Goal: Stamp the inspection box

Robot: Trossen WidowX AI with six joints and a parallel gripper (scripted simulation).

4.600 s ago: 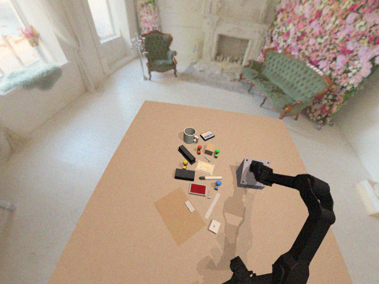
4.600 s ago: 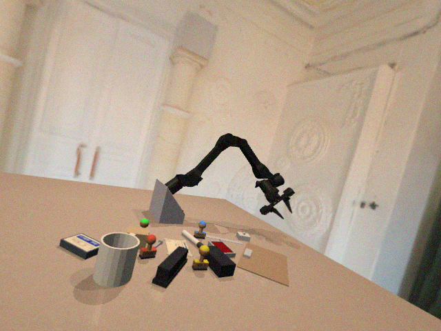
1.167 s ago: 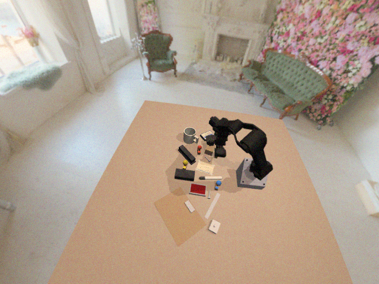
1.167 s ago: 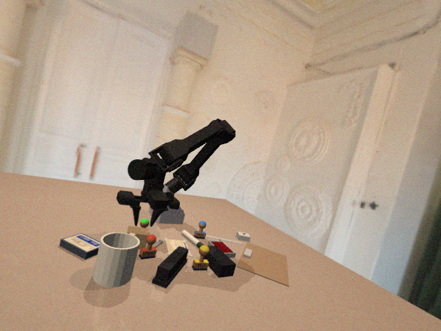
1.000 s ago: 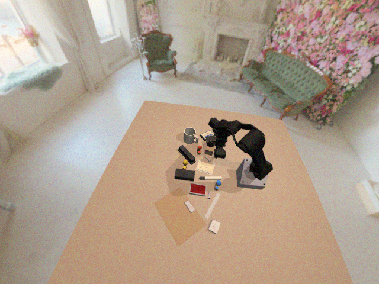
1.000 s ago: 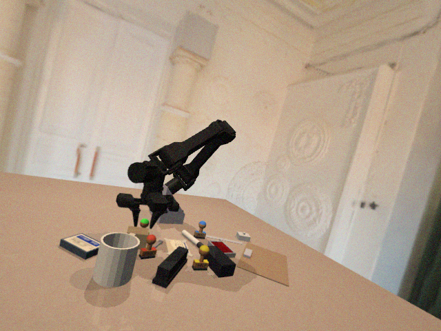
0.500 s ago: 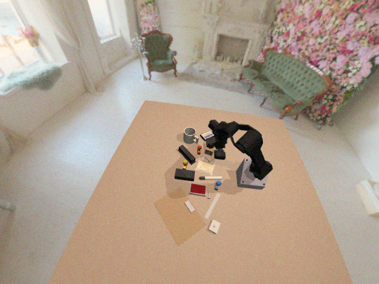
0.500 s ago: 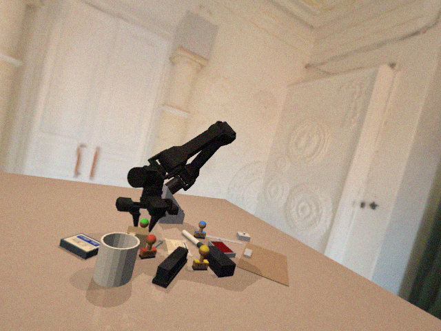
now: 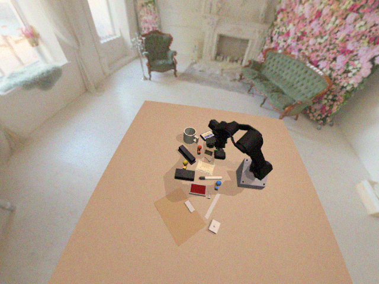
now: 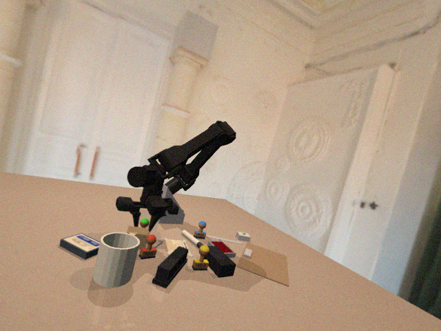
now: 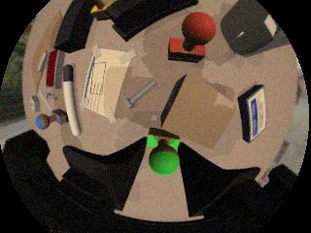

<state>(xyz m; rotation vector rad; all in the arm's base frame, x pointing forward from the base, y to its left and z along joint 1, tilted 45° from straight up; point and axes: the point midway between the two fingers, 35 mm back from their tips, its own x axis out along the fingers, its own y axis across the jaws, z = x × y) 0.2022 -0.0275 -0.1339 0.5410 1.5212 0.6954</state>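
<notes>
My gripper tip is now 50 mm short of the wooden block and 20 mm to the left of it. Round my gripper tip: cream card 60 mm ahead, 110 mm to the left, 20 mm below; then green-knobbed stamp right at my gripper tip; then red-knobbed stamp 110 mm ahead.
</notes>
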